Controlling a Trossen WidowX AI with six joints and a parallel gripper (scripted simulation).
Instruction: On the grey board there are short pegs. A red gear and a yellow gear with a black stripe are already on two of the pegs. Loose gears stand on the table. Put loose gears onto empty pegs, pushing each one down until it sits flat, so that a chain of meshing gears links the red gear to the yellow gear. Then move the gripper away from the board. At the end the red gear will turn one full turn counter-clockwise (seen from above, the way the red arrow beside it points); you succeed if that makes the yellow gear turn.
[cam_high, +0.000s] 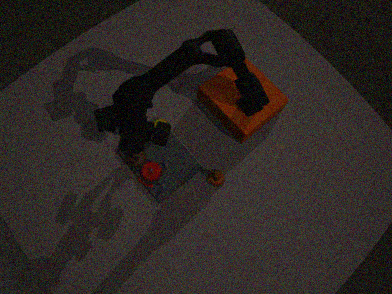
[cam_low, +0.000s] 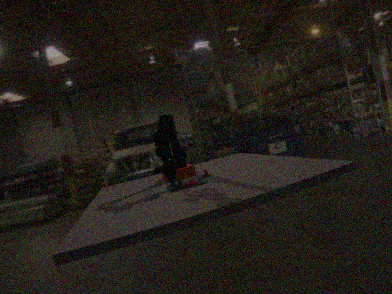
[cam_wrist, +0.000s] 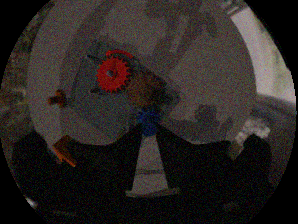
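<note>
Right now my gripper tip is 10 mm above the blue gear. Round my gripper tip: brown gear 30 mm ahead, 40 mm to the left, 20 mm below; orange gear 150 mm behind, 210 mm to the left, 30 mm below; red gear 10 mm ahead, 100 mm to the left, 30 mm below.
</note>
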